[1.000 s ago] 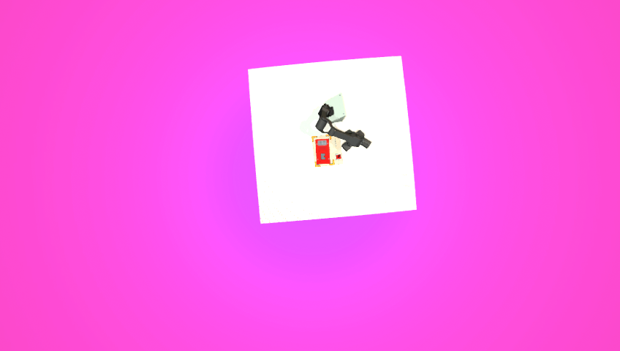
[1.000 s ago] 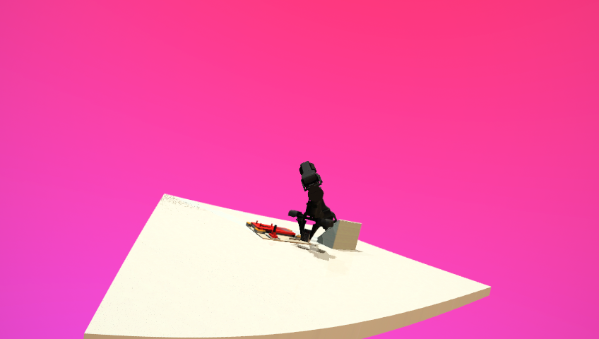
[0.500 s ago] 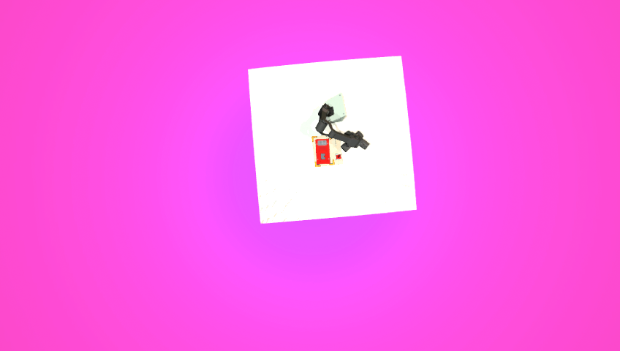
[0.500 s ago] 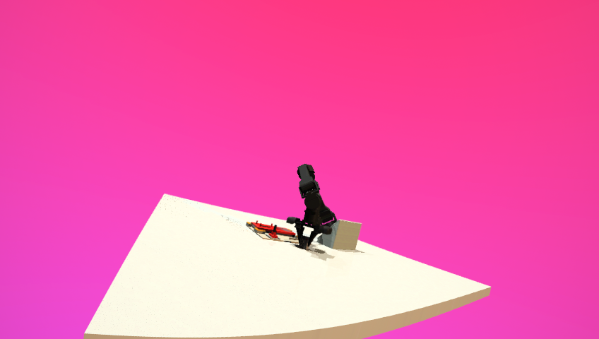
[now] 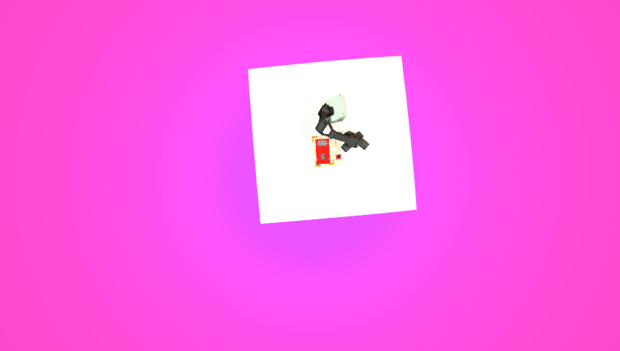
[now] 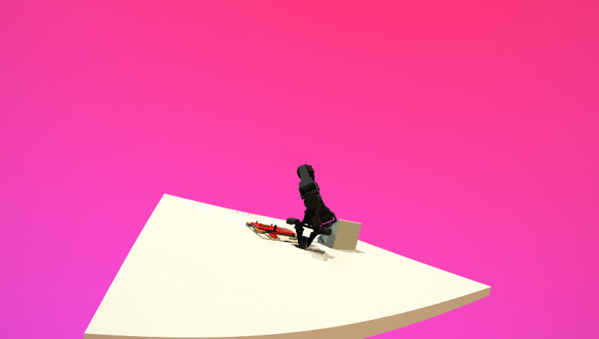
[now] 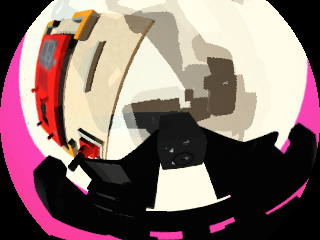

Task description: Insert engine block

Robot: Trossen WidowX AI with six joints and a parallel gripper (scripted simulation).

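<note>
My gripper tip is 2 cm below the grey engine block and 1 cm to the left of it.
</note>
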